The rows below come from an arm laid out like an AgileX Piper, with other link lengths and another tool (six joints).
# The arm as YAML. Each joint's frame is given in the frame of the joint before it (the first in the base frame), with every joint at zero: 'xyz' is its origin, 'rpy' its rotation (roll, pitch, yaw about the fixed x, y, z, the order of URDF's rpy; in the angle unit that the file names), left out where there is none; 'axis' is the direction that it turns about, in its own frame. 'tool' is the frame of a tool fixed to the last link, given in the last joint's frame.
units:
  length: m
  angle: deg
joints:
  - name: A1
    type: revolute
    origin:
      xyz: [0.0, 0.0, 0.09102]
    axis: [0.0, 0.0, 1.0]
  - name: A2
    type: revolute
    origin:
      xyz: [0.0, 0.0, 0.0]
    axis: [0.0, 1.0, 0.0]
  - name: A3
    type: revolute
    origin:
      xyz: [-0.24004, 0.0, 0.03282]
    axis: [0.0, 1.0, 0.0]
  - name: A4
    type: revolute
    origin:
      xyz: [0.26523, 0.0, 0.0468]
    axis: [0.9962, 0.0, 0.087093]
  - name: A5
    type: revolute
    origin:
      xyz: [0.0, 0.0, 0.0]
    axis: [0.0, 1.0, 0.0]
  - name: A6
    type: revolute
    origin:
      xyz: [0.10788, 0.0, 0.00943]
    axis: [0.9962, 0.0, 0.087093]
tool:
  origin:
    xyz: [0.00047, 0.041, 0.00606]
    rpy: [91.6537, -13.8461, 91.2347]
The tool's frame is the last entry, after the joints.
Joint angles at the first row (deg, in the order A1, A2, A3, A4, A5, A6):
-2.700 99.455 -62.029 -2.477 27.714 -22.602
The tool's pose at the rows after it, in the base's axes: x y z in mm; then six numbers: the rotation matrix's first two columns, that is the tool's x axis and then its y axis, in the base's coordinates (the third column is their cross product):
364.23, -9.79, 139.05, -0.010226, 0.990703, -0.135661, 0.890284, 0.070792, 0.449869
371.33, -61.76, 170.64, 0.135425, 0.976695, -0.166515, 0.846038, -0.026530, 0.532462
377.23, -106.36, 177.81, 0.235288, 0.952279, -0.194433, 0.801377, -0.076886, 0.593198
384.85, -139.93, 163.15, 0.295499, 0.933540, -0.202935, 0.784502, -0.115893, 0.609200
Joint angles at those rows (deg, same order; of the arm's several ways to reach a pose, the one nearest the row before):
-7.168 95.490 -65.966 -4.072 31.004 -21.191
-14.587 94.272 -70.356 -5.989 30.870 -20.022
-20.571 96.170 -73.190 -7.287 27.169 -20.022
-24.634 100.772 -75.466 -7.818 23.524 -20.024

